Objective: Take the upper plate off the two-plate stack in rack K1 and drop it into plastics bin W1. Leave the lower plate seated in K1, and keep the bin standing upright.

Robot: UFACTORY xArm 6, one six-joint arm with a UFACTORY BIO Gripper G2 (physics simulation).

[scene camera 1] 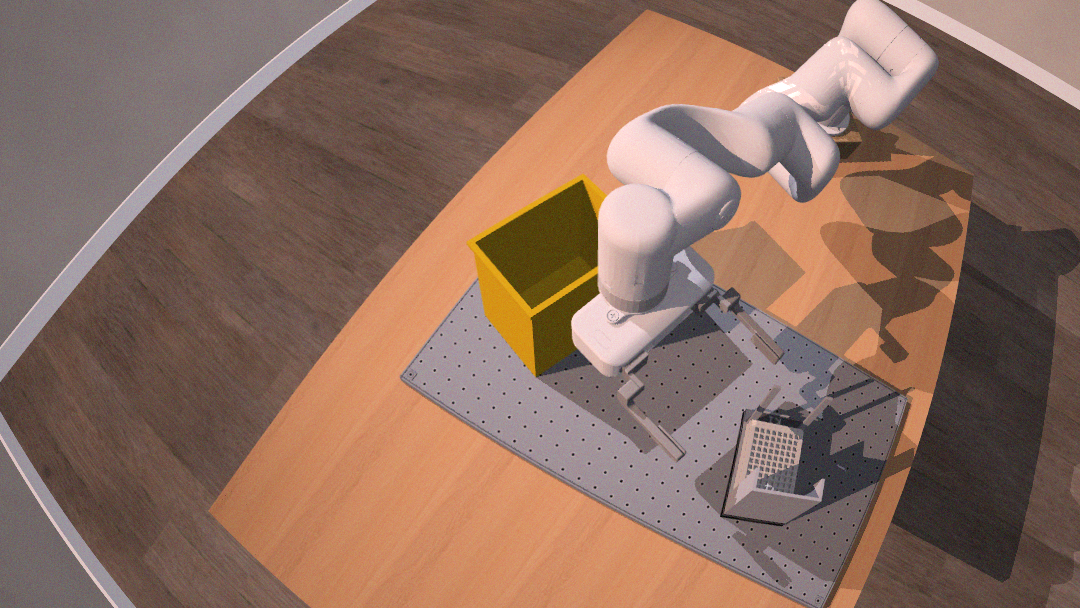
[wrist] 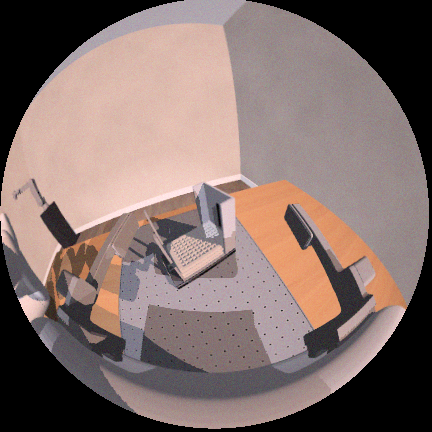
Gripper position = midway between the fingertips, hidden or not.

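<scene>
Scene camera 1 shows you the gripper (scene camera 1: 734,407), and there's a yellow bin W1 (scene camera 1: 536,268) in it too. As for the wrist view, that's got the gripper (wrist: 209,214) as well.
</scene>
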